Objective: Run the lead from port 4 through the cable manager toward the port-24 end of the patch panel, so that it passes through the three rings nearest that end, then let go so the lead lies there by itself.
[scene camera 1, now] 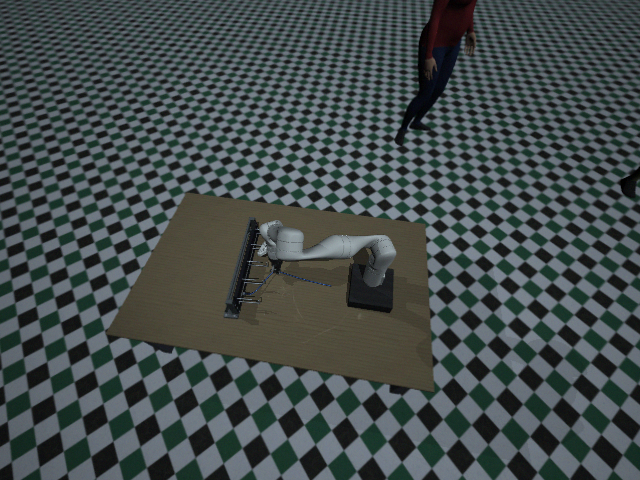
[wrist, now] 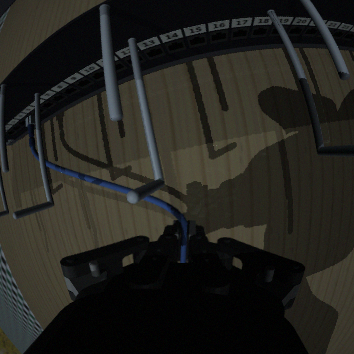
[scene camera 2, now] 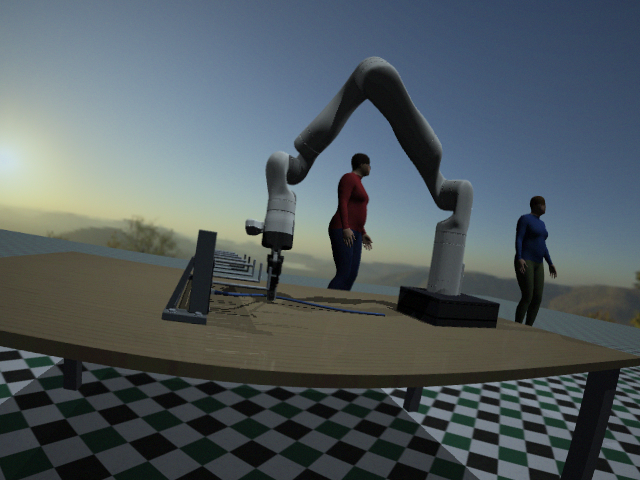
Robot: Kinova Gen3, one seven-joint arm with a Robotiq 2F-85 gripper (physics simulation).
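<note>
The blue lead [scene camera 1: 310, 281] [scene camera 2: 330, 307] [wrist: 107, 185] is plugged in at the low-numbered end of the patch panel [scene camera 2: 205, 273] and curves out low over the table to my gripper [scene camera 1: 277, 270] [scene camera 2: 271, 298] [wrist: 184, 229]. The gripper is shut on the lead, low in front of the rings. The lead's free part runs from the fingers toward the robot base. In the wrist view the lead crosses behind a ring [wrist: 42, 150] near the plug and behind the tip of the ring near port 12 [wrist: 147, 110]; whether it lies inside them I cannot tell. Another ring [wrist: 310, 105] stands near port 19, apart from the lead.
The black robot base [scene camera 1: 370, 297] [scene camera 2: 447, 307] stands on the wooden table [scene camera 1: 336, 346] [scene camera 2: 361, 356]. More ring arms stick out along the panel toward its high-numbered end. A person in red [scene camera 1: 444, 31] [scene camera 2: 353, 201] stands beyond the table.
</note>
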